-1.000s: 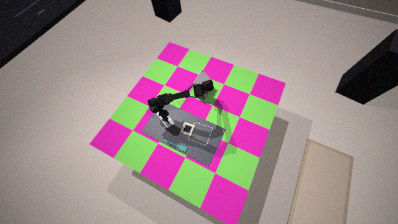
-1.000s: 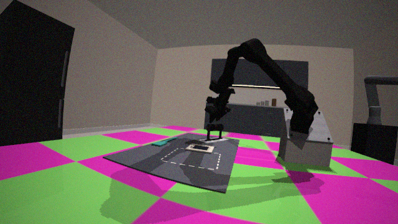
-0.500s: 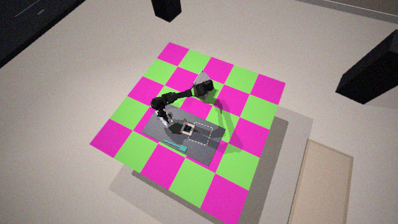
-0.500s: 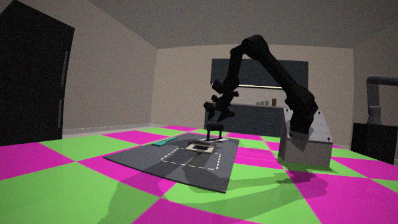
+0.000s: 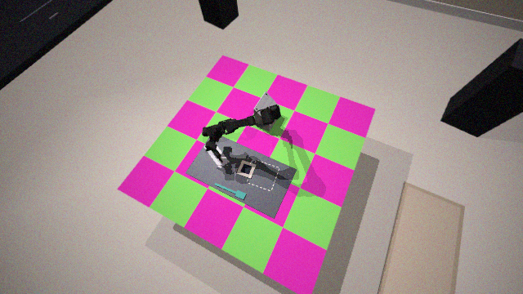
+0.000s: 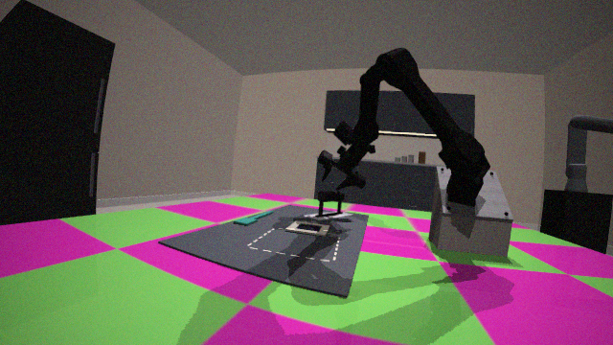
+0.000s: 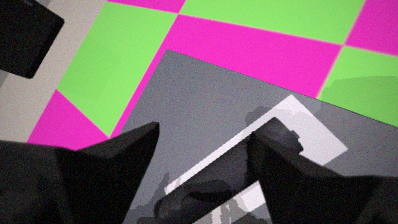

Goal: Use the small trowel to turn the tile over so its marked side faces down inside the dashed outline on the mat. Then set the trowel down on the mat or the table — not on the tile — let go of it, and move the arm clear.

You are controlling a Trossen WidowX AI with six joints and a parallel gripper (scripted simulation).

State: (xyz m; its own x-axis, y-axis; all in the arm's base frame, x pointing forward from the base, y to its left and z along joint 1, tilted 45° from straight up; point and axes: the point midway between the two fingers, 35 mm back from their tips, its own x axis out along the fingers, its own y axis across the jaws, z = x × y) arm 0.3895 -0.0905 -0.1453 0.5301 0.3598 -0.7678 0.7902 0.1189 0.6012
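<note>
My gripper tip is now 70 mm above the small trowel, 40 mm to the right of it and 10 mm past it. The rest, counted from my gripper tip: tile: 260 mm to the left, 100 mm below, 50 mm behind; then teal flat tool: 280 mm to the left, 120 mm ahead, 100 mm below; then grey mat: 230 mm to the left, 130 mm below, 20 mm behind.
</note>
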